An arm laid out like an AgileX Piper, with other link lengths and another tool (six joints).
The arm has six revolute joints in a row. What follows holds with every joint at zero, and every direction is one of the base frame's.
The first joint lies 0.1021 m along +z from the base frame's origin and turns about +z.
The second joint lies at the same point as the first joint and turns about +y.
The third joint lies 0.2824 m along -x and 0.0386 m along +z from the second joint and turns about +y.
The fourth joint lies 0.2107 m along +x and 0.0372 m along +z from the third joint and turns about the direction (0.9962, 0, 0.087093).
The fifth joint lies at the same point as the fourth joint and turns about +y.
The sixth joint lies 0.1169 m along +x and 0.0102 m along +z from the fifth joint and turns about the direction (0.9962, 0, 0.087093).
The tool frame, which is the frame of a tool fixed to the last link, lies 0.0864 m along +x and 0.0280 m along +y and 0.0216 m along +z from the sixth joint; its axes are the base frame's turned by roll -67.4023, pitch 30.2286 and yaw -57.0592 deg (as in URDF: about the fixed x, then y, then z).
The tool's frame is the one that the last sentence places.
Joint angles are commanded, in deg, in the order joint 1, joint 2, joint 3, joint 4, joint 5, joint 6. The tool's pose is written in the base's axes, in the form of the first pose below.
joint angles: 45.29, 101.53, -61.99, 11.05, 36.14, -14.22
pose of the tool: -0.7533 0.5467 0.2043 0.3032 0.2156 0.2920 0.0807
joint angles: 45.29, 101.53, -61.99, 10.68, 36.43, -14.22
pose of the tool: -0.7555 0.5458 0.2031 0.3001 0.2152 0.2908 0.0801
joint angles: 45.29, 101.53, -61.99, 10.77, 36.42, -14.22
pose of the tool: -0.7551 0.5461 0.2035 0.3004 0.2151 0.2909 0.0801
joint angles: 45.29, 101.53, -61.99, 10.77, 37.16, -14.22
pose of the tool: -0.7558 0.5477 0.2054 0.2944 0.2131 0.2895 0.0792
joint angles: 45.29, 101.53, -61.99, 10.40, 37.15, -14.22
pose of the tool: -0.7577 0.5461 0.2034 0.2937 0.2135 0.2889 0.0790
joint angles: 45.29, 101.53, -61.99, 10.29, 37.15, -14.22
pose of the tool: -0.7583 0.5456 0.2028 0.2935 0.2136 0.2887 0.0789
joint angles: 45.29, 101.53, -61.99, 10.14, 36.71, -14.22
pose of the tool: -0.7586 0.5441 0.2010 0.2967 0.2150 0.2893 0.0793
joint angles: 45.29, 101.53, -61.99, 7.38, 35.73, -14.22
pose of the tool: -0.7719 0.5299 0.1844 0.2989 0.2204 0.2866 0.0787
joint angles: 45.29, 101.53, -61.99, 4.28, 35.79, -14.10
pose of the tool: -0.7868 0.5170 0.1686 0.2919 0.2237 0.2814 0.0767
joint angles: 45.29, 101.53, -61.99, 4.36, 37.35, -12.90
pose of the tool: -0.7815 0.5294 0.1726 0.2814 0.2202 0.2784 0.0750
